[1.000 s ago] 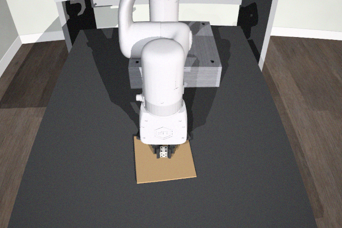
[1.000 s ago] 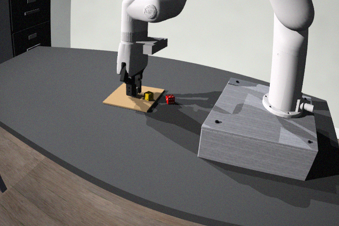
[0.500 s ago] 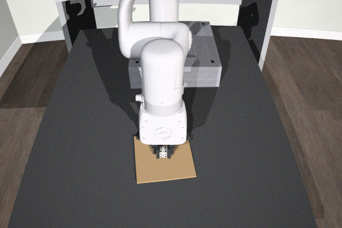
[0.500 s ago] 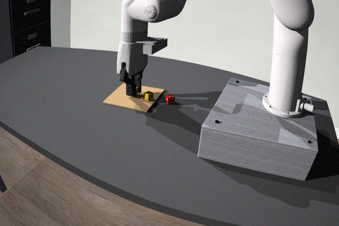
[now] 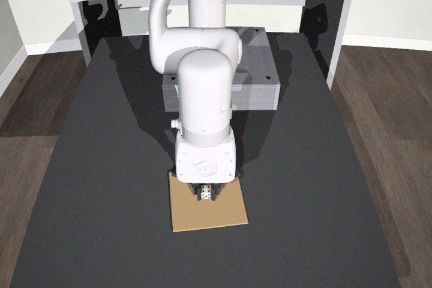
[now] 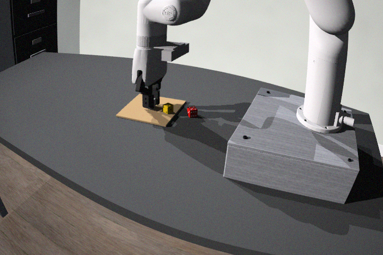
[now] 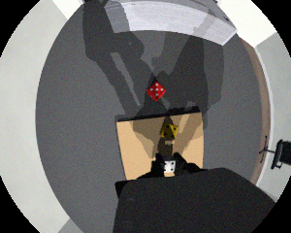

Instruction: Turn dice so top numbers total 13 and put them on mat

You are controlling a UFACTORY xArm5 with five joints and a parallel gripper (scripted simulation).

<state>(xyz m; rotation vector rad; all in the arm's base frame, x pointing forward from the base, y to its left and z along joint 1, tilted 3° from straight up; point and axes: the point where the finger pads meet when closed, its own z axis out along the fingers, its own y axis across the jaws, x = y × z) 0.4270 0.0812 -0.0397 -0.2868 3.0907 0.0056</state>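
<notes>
My gripper is now 10 mm above the white die. The rest, counted from my hand: yellow die (50 mm behind, 20 mm below, 10 mm to the right); then red die (100 mm behind, 40 mm to the right, 20 mm below); then tan mat (30 mm below).
</notes>
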